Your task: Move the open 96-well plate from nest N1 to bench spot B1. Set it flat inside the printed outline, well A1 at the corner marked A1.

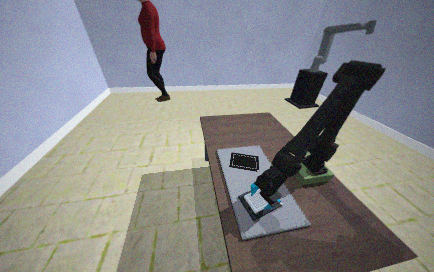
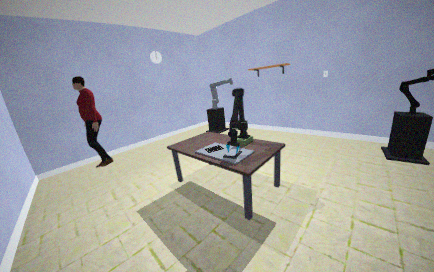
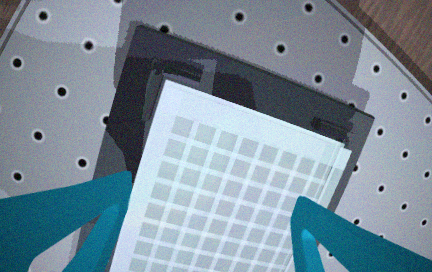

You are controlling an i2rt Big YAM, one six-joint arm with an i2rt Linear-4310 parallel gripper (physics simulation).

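Places are measured from the arm's base along level axes (x left, y ahead, z down), in centimetres.
Pixels of known places: gripper, fingertip midpoint: (image 1: 257,202) (image 2: 232,153) (image 3: 213,197); arm's base, origin of the base link: (image 1: 312,165) (image 2: 243,137).
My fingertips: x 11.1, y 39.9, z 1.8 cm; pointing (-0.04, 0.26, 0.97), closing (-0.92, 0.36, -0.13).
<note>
For each thing: its top centre in the pictures, then the offset to it from my fingertips. "*": a spot on its surface instead. Level surfaces: height alone.
- white 96-well plate, middle of its top: (image 3: 217,258) (image 1: 261,197) (image 2: 232,151) dy -2.2, dx -1.3, dz -0.7 cm
- black nest N1, middle of its top: (image 3: 212,241) (image 1: 260,199) (image 2: 232,152) dy -2.2, dx -1.2, dz +0.4 cm
- grey perforated board, surface spot: (image 3: 64,58) * dy +1.9, dx +8.7, dz +2.2 cm
- black bench spot B1, surface spot: (image 1: 244,161) (image 2: 214,148) * dy -5.6, dx -26.6, dz +2.0 cm
- brown table, its level: dz +3.5 cm
The white 96-well plate (image 1: 256,202) (image 3: 222,175) (image 2: 232,153) sits in the black nest N1 (image 1: 250,215) (image 3: 269,87) at the near end of the grey perforated board (image 1: 284,222) (image 3: 64,58). My gripper (image 1: 260,200) (image 3: 213,197) (image 2: 232,150) is low over the plate. Its teal fingers press on the plate's two long sides, so it is shut on the plate. The black bench spot B1 (image 1: 244,161) (image 2: 214,148) with its white outline lies at the far end of the board and holds nothing. The A1 mark is too small to read.
The board lies on a brown table (image 1: 240,126) (image 2: 260,157). My arm's green base (image 1: 313,177) stands to the right of the board. A person in red (image 1: 153,43) (image 2: 88,117) walks on the floor far off. A grey arm on a black pedestal (image 1: 306,87) stands behind the table.
</note>
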